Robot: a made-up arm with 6 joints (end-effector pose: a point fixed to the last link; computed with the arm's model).
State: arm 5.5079 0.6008 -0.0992 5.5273 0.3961 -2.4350
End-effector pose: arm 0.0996 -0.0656 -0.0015 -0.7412 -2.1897 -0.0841
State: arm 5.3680 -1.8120 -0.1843 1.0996 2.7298 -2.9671
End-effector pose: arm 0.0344 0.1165 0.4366 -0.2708 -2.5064 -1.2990
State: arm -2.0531 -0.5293 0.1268 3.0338 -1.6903 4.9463
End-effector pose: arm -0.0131 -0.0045 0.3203 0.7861 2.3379 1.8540
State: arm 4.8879 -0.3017 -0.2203 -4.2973 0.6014 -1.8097
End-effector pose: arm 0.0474 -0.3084 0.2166 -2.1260 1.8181 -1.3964
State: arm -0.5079 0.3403 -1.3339 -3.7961 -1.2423 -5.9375
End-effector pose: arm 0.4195 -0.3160 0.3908 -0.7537 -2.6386 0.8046
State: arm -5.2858 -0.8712 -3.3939 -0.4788 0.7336 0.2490
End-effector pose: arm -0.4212 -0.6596 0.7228 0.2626 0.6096 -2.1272
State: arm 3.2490 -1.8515 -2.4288 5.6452 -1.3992 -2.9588
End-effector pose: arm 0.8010 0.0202 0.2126 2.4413 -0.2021 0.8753
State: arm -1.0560 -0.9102 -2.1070 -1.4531 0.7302 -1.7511
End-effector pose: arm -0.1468 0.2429 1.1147 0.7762 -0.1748 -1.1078
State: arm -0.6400 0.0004 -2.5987 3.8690 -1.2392 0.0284
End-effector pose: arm 0.2593 -0.0949 0.9803 0.2802 1.6435 0.3214
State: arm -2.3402 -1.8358 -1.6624 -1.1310 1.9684 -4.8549
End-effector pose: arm 0.3320 0.5001 0.6489 -1.6223 -1.0585 1.0670
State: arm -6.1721 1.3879 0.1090 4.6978 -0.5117 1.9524
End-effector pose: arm -0.0918 0.1062 0.1325 -2.1005 0.8076 2.1238
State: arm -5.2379 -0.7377 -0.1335 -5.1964 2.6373 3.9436
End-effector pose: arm -0.0312 0.1498 0.3832 0.3417 -1.1306 0.4736
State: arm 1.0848 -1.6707 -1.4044 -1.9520 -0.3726 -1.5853
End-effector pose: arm -0.2803 -0.3162 0.7911 -0.4014 -0.0841 0.6911
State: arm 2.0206 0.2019 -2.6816 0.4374 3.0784 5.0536
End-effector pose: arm -0.1776 0.2866 0.8995 -0.7758 2.8202 -0.9048
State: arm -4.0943 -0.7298 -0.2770 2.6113 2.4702 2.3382
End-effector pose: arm -0.1916 0.1631 0.5533 0.4525 0.3202 -1.3596
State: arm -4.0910 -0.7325 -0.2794 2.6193 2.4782 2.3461
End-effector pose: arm -0.1906 0.1619 0.5558 0.4472 0.3335 -1.3528
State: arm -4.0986 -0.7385 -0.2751 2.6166 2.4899 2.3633
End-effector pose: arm -0.1875 0.1605 0.5557 0.4521 0.3412 -1.3381
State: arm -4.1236 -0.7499 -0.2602 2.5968 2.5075 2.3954
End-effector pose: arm -0.1812 0.1587 0.5515 0.4734 0.3395 -1.3108
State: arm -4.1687 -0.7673 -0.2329 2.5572 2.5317 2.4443
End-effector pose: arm -0.1716 0.1560 0.5423 0.5118 0.3242 -1.2687
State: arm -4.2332 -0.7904 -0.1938 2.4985 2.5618 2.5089
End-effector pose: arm -0.1592 0.1520 0.5282 0.5633 0.2920 -1.2117
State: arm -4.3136 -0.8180 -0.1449 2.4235 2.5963 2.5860
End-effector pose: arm -0.1453 0.1462 0.5097 0.6204 0.2410 -1.1412
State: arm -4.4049 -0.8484 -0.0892 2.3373 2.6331 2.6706
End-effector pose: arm -0.1313 0.1384 0.4879 0.6733 0.1730 -1.0611
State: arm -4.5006 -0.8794 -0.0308 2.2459 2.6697 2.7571
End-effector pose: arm -0.1185 0.1289 0.4645 0.7143 0.0935 -0.9763
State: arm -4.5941 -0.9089 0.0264 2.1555 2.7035 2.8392
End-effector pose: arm -0.1080 0.1186 0.4413 0.7391 0.0106 -0.8930
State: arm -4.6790 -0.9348 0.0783 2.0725 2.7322 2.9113
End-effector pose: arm -0.1003 0.1086 0.4200 0.7484 -0.0669 -0.8179
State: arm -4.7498 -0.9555 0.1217 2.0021 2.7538 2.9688
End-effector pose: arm -0.0952 0.0999 0.4020 0.7462 -0.1326 -0.7565
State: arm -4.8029 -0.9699 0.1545 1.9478 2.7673 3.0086
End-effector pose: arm -0.0924 0.0934 0.3882 0.7382 -0.1828 -0.7125
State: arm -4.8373 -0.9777 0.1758 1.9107 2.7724 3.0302
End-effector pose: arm -0.0911 0.0894 0.3788 0.7292 -0.2175 -0.6871
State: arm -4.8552 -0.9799 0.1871 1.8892 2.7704 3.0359
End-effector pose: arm -0.0908 0.0878 0.3733 0.7221 -0.2389 -0.6785
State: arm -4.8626 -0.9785 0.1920 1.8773 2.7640 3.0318
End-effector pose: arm -0.0911 0.0876 0.3702 0.7170 -0.2525 -0.6800
